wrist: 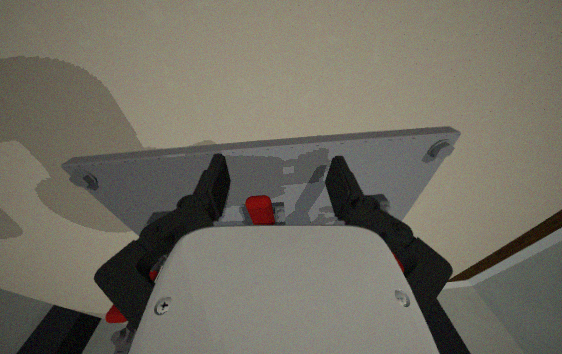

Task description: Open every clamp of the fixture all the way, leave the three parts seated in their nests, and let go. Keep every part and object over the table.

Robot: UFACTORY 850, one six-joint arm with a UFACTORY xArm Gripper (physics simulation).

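The fixture's grey base plate (135, 187) lies on the table across the middle of the wrist view. A red clamp handle (260, 210) stands up between my fingers, slightly left of centre, touching neither finger; its lower end is hidden by the gripper housing. My gripper (278, 168) is open and empty above the plate. Red pieces of other clamps show beside the housing: a small red bit (153, 275) and a red handle end (116, 314) at left, and a red sliver (398, 262) at right. Clamp arms and how far they are open are mostly hidden. The three parts and their nests cannot be made out.
The beige table top (300, 65) extends beyond the plate's far edge, with dark shadows at left. Bolt heads (90, 181) (440, 148) sit at the plate's far corners. A brown strip (510, 247) runs at the lower right, and a dark shape (60, 330) is at the lower left.
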